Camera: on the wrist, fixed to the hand. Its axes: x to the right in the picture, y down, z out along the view.
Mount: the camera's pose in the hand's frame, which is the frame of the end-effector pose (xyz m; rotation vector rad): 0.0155 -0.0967 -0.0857 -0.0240 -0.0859 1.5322
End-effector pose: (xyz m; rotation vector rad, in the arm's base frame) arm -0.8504 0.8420 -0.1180 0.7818 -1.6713 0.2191
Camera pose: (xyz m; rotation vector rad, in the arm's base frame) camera -0.7249 0.8095 -0.1067 -0.6755 -2.0200 1.2018
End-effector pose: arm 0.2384 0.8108 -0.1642 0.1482 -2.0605 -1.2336
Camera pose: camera 0.2566 0.6903 -0.2098 -1.2610 -1.4703 -0.2500
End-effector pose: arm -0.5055 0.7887 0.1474 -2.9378 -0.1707 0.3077
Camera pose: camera -0.4811 0.8708 0.2454 2.3231 -1.9844 -0.5450
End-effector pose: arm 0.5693 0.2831 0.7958 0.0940 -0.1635 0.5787
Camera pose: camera 0.6463 0.2223 0.7103 -0.0530 -0.3167 2.1009
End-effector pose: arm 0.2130 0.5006 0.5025 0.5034 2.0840 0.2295
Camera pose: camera 0.1081 0.4236 0.5022 1.9453 1.1906 1.0471
